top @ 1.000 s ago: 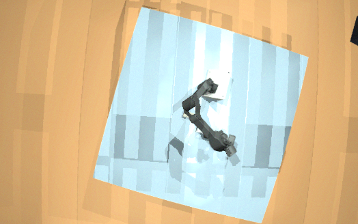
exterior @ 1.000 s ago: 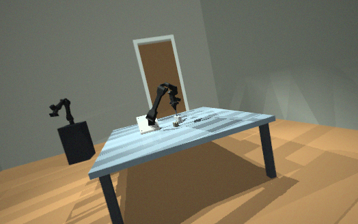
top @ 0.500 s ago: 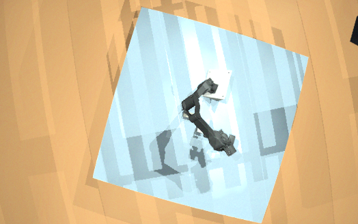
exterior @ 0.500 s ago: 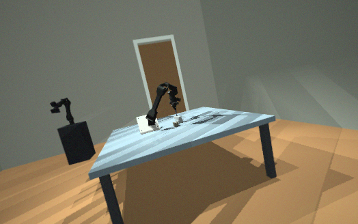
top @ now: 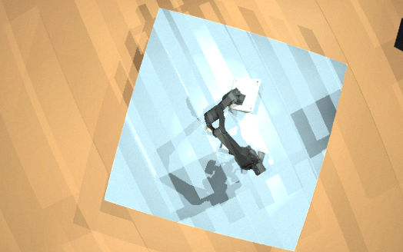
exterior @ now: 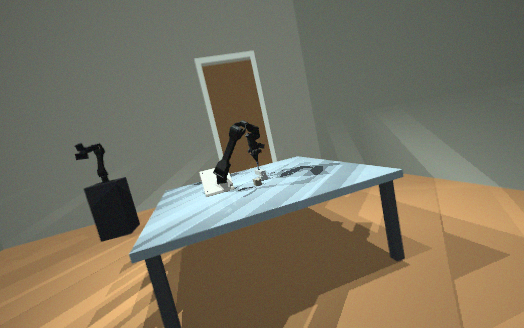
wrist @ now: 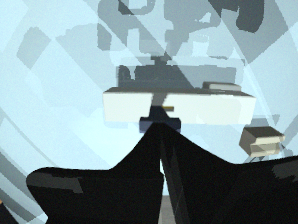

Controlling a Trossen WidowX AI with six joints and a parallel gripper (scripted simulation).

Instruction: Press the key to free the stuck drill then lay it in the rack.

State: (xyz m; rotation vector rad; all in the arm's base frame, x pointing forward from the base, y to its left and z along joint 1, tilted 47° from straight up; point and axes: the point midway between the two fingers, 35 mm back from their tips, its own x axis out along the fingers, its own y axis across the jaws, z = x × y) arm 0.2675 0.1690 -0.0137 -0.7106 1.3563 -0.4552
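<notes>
Right now the dark stub is 3 cm below my gripper tip. From my gripper tip the other things lie so: pale grey holder block 4 cm to the right, 8 cm below; then drill 6 cm to the right, 8 cm below.
</notes>
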